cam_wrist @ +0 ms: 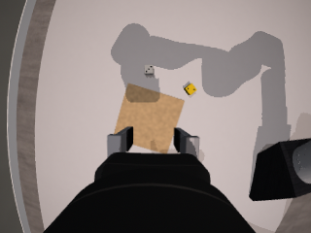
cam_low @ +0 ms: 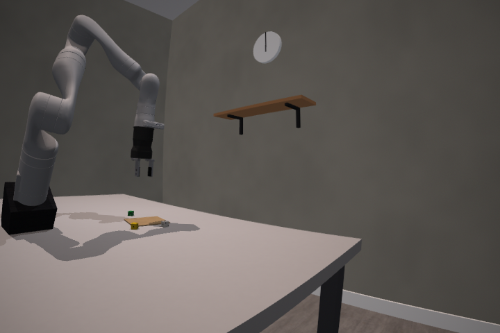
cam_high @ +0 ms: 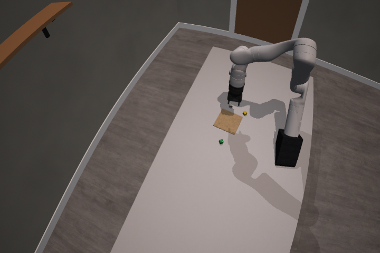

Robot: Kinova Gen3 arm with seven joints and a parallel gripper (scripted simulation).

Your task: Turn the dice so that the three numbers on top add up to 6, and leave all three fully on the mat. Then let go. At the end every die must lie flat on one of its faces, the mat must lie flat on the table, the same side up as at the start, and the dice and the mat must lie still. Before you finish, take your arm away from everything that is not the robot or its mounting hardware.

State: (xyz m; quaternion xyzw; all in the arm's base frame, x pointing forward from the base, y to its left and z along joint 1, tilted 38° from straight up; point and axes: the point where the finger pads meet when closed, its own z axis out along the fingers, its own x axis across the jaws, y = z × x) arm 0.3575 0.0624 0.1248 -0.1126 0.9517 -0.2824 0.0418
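My gripper is now 30 mm short of the white die, 100 mm to the left of it and 180 mm above it. Also, from my hand: green die: 10 mm ahead, 160 mm to the left, 180 mm below; then yellow die: 70 mm behind, 80 mm to the right, 180 mm below; then tan mat: 10 mm ahead, 10 mm to the left, 190 mm below.
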